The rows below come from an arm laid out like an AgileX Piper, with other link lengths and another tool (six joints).
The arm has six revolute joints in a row. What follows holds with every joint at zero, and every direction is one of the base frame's.
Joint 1 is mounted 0.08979 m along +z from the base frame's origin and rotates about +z.
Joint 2 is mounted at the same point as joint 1 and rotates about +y.
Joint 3 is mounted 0.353 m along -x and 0.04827 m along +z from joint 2 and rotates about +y.
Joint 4 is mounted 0.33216 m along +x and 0.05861 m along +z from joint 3 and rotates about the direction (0.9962, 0, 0.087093).
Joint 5 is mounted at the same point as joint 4 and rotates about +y.
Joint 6 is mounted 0.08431 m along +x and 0.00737 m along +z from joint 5 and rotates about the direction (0.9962, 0, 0.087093).
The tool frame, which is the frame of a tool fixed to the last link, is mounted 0.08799 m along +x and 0.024 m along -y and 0.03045 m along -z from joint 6; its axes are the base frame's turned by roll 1.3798, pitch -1.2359 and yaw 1.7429 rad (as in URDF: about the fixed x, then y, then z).
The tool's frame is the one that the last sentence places.
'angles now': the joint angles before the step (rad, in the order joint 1, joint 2, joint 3, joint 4, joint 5, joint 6). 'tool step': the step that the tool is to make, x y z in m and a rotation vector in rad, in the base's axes. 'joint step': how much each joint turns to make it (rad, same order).
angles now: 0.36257, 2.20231, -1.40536, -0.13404, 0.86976, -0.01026
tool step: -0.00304, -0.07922, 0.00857, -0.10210, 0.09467, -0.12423
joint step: -0.13303, 0.00000, 0.00177, -0.07250, 0.12341, 0.02304
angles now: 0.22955, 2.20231, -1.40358, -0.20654, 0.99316, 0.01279
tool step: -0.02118, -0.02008, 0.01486, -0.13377, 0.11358, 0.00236
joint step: 0.00192, -0.00795, 0.01937, -0.09747, 0.14273, 0.03795
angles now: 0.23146, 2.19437, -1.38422, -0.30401, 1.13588, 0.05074
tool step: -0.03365, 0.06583, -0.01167, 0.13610, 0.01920, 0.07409
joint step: 0.11570, -0.04347, 0.08956, 0.15122, -0.07867, -0.05073
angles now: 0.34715, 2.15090, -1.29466, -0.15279, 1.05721, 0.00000
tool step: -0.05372, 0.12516, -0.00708, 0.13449, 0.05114, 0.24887
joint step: 0.26877, -0.00247, 0.00652, 0.16454, -0.02693, -0.09678
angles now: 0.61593, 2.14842, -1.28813, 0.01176, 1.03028, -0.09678
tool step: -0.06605, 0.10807, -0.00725, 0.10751, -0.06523, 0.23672
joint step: 0.27140, 0.00001, -0.00495, 0.05055, -0.11580, -0.00399
